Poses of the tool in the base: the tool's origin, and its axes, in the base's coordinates. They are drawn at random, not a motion.
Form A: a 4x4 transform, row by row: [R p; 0 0 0 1], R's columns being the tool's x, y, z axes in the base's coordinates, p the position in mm. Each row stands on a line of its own.
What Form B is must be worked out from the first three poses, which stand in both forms.
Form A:
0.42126, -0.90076, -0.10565, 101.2
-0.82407, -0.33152, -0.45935, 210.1
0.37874, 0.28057, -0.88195, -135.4
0, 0, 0, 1
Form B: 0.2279, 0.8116, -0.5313, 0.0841, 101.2, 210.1, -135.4
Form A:
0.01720, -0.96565, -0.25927, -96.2
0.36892, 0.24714, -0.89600, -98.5
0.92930, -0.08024, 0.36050, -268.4
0, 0, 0, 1
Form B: 0.6373, 0.3200, -0.4662, 0.5235, -96.2, -98.5, -268.4
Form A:
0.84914, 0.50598, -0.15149, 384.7
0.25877, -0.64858, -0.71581, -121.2
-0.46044, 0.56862, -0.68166, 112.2
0, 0, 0, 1
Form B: 0.3602, 0.8915, 0.2144, -0.1716, 384.7, -121.2, 112.2
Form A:
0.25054, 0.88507, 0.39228, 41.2
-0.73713, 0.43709, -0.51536, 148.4
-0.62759, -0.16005, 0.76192, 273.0
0, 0, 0, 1
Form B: 0.7826, 0.1135, 0.3258, -0.5182, 41.2, 148.4, 273.0
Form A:
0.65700, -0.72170, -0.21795, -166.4
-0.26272, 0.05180, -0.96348, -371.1
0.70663, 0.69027, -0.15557, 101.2
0, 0, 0, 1
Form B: 0.6231, 0.6635, -0.3709, 0.1841, -166.4, -371.1, 101.2
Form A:
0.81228, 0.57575, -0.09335, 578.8
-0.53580, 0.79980, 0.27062, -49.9
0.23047, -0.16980, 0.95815, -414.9
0, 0, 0, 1
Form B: 0.9448, -0.1165, -0.0857, -0.2941, 578.8, -49.9, -414.9
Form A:
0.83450, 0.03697, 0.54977, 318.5
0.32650, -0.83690, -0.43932, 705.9
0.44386, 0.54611, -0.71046, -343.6
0, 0, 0, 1
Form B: 0.2679, 0.9195, 0.0988, 0.2702, 318.5, 705.9, -343.6
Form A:
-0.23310, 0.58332, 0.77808, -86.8
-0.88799, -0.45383, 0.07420, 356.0
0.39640, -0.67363, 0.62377, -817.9
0, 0, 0, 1
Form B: 0.4840, -0.3863, 0.1972, -0.7600, -86.8, 356.0, -817.9
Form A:
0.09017, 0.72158, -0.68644, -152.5
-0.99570, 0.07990, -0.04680, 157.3
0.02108, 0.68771, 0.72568, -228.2
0, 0, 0, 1
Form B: 0.6884, 0.2667, -0.2569, -0.6236, -152.5, 157.3, -228.2
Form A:
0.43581, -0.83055, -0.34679, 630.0
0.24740, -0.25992, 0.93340, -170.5
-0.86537, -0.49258, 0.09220, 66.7
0, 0, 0, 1
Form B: 0.5630, -0.6332, 0.2303, 0.4786, 630.0, -170.5, 66.7
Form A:
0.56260, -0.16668, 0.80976, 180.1
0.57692, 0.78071, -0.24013, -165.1
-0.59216, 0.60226, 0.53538, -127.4
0, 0, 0, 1
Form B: 0.8483, 0.2482, 0.4131, 0.2191, 180.1, -165.1, -127.4
